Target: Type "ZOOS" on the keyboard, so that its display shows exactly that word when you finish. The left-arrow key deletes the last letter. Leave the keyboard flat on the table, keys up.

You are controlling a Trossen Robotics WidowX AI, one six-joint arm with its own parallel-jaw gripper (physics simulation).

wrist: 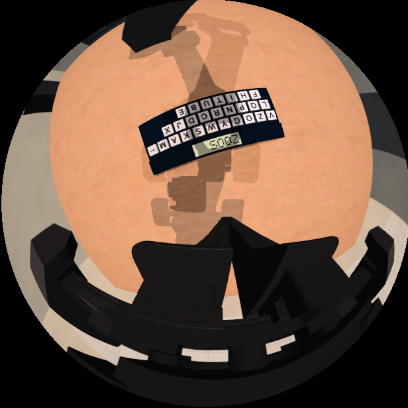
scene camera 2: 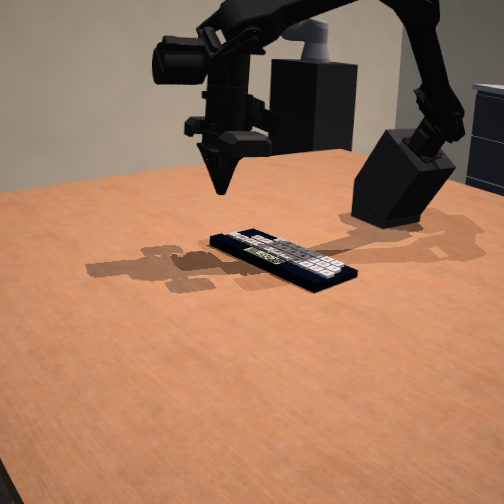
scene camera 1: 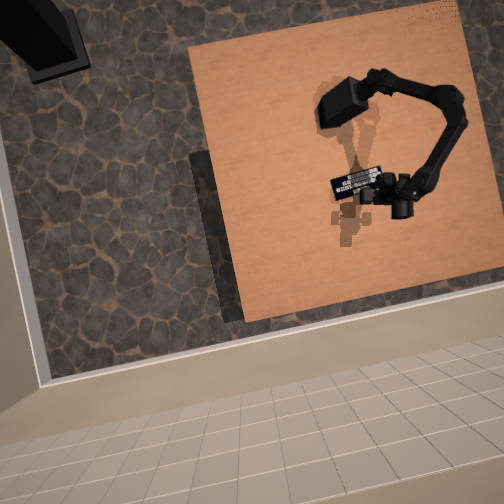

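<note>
The dark blue keyboard (scene camera 1: 356, 182) (scene camera 2: 295, 267) (wrist: 212, 122) lies flat on the table with its white and grey keys up. Its pale green display (scene camera 2: 265, 255) (wrist: 217, 144) appears upside down in the wrist view and reads "ZOOS". The left-arrow key (wrist: 152, 150) is at the end of the letter row nearest the display. My gripper (scene camera 2: 221, 192) (wrist: 226, 221) is shut with nothing between its fingers. It points down and hangs well above the table, apart from the keyboard, on its display side in the wrist view. The fingertips cannot be made out in scene camera 1.
The wooden table (scene camera 1: 280, 240) (scene camera 2: 200, 375) (wrist: 110, 115) carries the arm's dark base block (scene camera 1: 342, 105) (scene camera 2: 400, 180) (wrist: 150, 30). The arm's shadow falls across the table and keyboard. A dark pedestal (scene camera 1: 45, 40) (scene camera 2: 315, 105) and dark drawers (scene camera 2: 487, 135) stand beyond the table.
</note>
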